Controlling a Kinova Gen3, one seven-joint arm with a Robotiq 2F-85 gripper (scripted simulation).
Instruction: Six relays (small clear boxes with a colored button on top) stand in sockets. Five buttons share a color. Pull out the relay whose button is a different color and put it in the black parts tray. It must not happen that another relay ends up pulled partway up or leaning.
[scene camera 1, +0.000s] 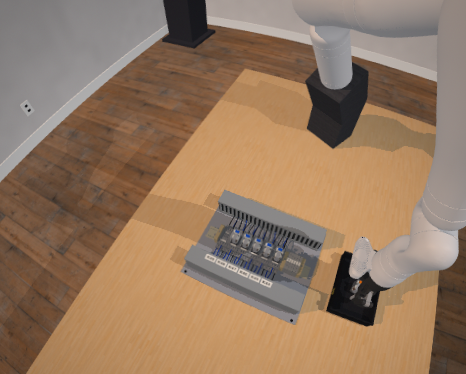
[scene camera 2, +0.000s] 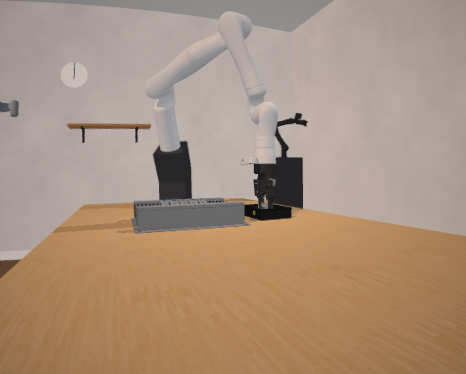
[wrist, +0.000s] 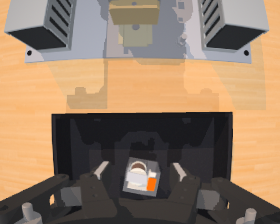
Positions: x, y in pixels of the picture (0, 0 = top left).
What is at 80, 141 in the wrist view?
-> A black parts tray.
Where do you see the gripper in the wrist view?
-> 140, 172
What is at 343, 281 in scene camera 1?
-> A black parts tray.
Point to the gripper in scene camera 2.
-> At 265, 210
